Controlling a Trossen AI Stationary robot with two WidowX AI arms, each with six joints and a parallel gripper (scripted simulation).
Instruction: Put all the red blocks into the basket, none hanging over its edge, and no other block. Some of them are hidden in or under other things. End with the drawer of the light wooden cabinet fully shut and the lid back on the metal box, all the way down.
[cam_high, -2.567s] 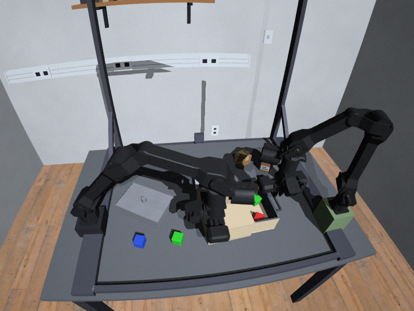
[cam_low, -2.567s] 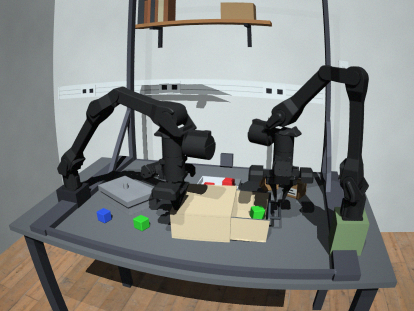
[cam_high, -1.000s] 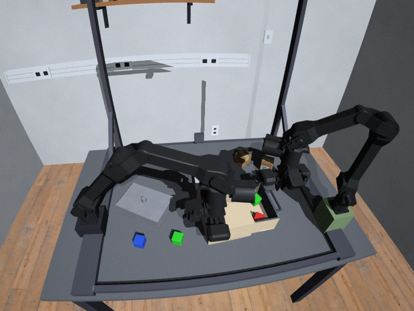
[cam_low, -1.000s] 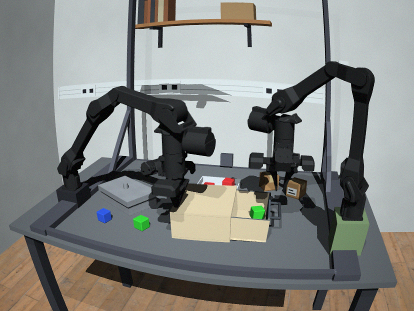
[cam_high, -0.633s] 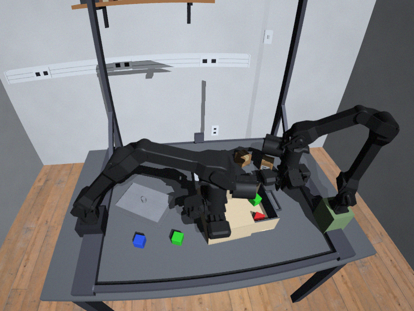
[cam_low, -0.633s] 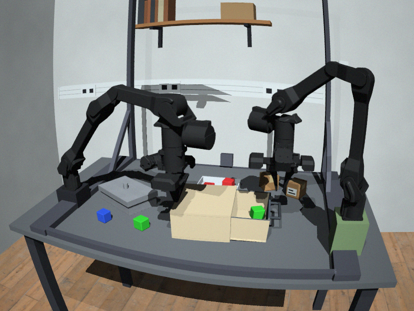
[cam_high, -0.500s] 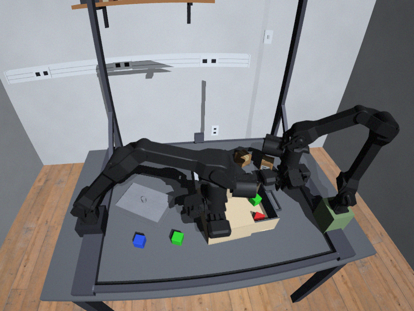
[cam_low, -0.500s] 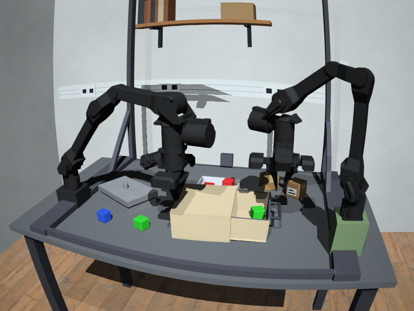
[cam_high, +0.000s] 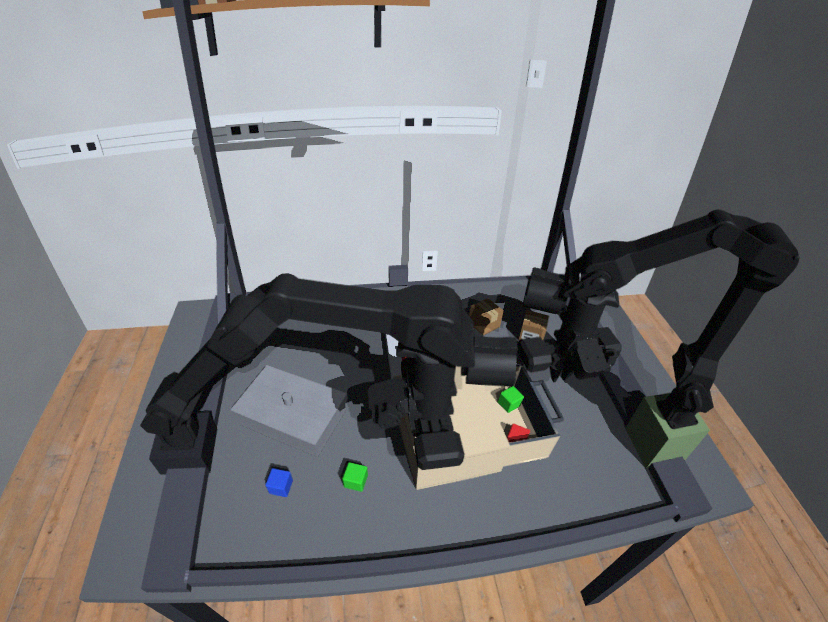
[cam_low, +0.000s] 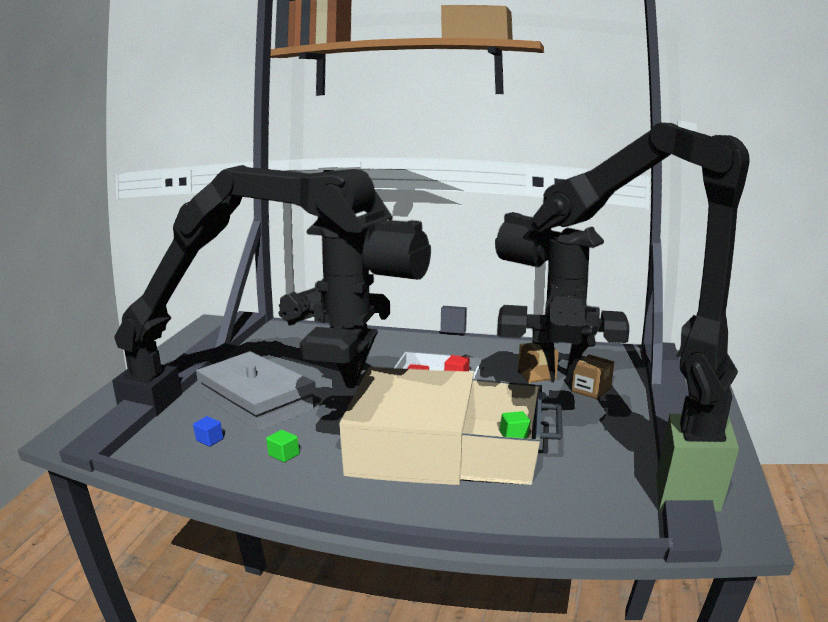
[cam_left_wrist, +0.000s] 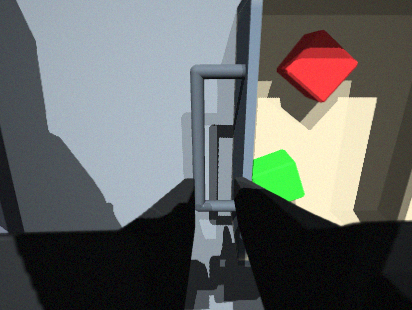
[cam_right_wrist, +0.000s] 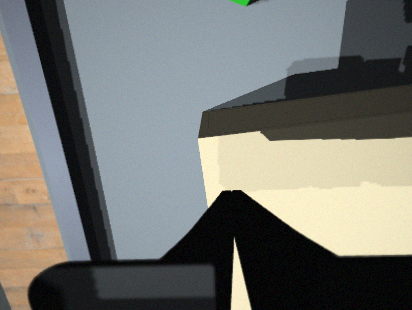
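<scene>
My left hand is 120 mm above the drawer, 80 mm to the left of it and 10 mm short of it. Also, from my left hand: grey lid: 510 mm to the right, 110 mm below, 10 mm behind; white basket: 250 mm to the right, 190 mm behind, 140 mm below; light wooden cabinet: 170 mm to the right, 120 mm below, 30 mm ahead.
</scene>
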